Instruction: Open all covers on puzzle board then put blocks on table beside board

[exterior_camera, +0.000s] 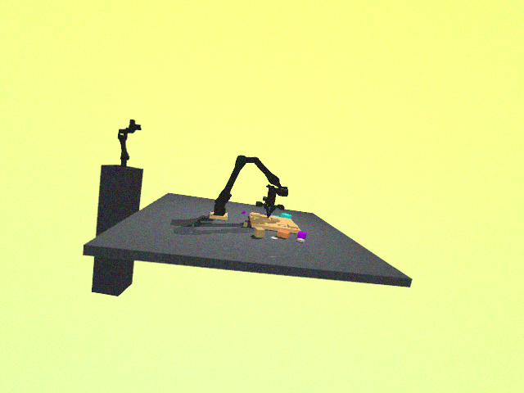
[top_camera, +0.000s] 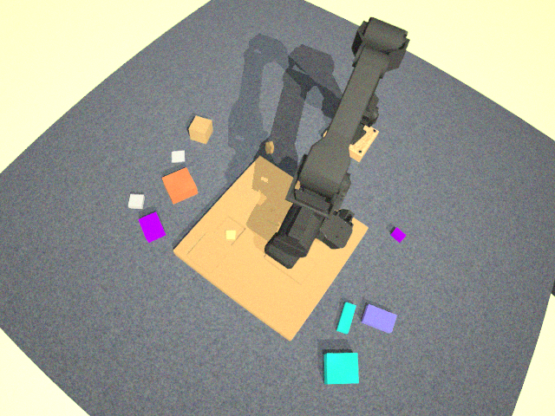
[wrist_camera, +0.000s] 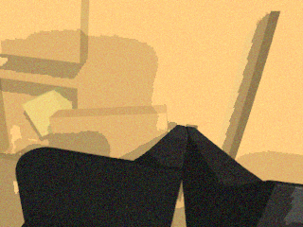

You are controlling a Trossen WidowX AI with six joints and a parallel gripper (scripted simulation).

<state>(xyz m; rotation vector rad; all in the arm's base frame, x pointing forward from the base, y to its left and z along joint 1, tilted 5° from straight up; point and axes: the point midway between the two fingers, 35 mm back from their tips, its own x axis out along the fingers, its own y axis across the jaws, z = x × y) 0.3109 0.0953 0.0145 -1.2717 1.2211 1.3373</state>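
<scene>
Right now my gripper tip is 180 mm to the right of the cyan bar, 60 mm short of it and 20 mm above it. The rest, counted from my gripper tip: cyan cube: 230 mm to the left, 140 mm ahead, 10 mm below; lilac block: 230 mm to the left, 20 mm below, 10 mm ahead; magenta cube: 170 mm behind, 150 mm to the left, 20 mm below.
</scene>
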